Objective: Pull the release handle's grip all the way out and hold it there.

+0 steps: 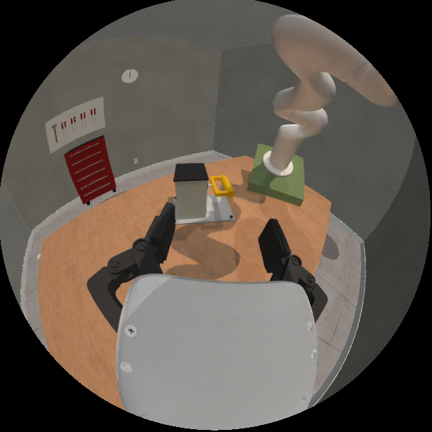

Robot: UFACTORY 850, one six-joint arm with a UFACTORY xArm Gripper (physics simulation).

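The release handle's yellow grip (230, 192) is a D-shaped loop on the right side of a beige box (191, 199) with a black top. A short thin rod shows between the grip and the box. The box stands upright on a light grey base plate (220, 212) on the table. My gripper (221, 222) is wide open, with its two black fingers apart and nothing between them. It is on the near side of the box and the yellow grip, apart from both.
The robot arm's white base stands on a green block (276, 189) behind and to the right of the yellow grip. The wooden table (75, 260) carries the box and the block. A red tool cabinet (91, 170) stands on the floor beyond the table at the left.
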